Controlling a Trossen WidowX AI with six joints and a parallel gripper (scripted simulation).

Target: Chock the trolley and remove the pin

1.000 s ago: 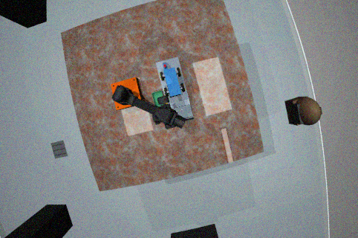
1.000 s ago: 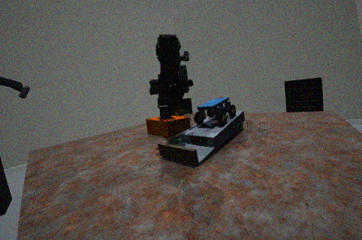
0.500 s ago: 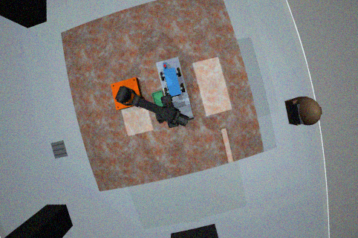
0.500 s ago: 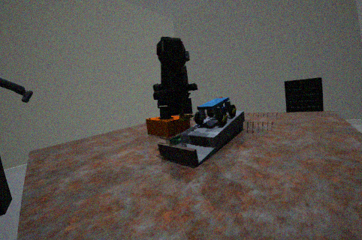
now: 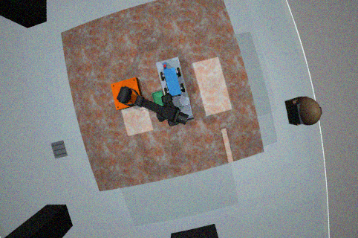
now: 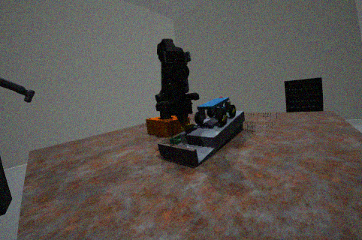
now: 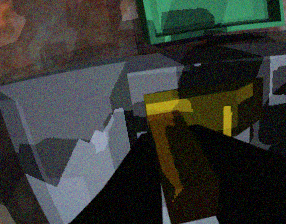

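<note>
My gripper tip is 27 cm to the right of the stop pin, 4 cm below it and 1 cm short of it. Also, from my gripper tip: yellow chock 2 cm to the left, 1 cm below; then raised lip 11 cm to the right, 7 cm below, 7 cm ahead; then green tray 10 cm below, 7 cm behind, 6 cm to the left.
</note>
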